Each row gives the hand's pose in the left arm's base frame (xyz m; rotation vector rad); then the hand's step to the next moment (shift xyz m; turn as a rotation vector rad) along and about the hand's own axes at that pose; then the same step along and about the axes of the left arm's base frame.
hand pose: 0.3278 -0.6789 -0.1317 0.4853 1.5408 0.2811
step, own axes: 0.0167 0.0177 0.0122 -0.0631 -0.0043 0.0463
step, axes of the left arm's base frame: 0.0147 0.0218 -0.0069 0.0438 -0.0390 0.0520
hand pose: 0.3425 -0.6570 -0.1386 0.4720 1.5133 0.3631
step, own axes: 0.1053 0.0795 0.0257 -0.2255 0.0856 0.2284
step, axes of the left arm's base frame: 0.0341 0.1199 -0.0502 0.2256 -0.0572 0.2370
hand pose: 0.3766 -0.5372 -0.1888 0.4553 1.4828 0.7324
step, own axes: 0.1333 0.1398 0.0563 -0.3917 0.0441 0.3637
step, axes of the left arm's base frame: 0.0246 0.1997 0.0026 0.3761 -0.1789 0.3380
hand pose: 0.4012 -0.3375 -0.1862 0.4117 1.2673 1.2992
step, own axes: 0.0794 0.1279 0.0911 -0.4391 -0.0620 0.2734
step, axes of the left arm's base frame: -0.0010 0.1446 0.1003 0.3602 -0.2888 0.2414
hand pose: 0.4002 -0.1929 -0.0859 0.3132 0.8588 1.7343
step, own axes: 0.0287 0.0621 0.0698 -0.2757 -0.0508 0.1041
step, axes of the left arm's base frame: -0.0128 0.0461 0.0852 0.1942 -0.2061 0.0962
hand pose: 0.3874 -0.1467 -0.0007 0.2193 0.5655 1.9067
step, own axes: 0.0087 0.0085 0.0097 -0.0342 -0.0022 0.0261
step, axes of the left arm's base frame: -0.0065 0.0081 0.0116 0.0261 -0.0231 0.0254
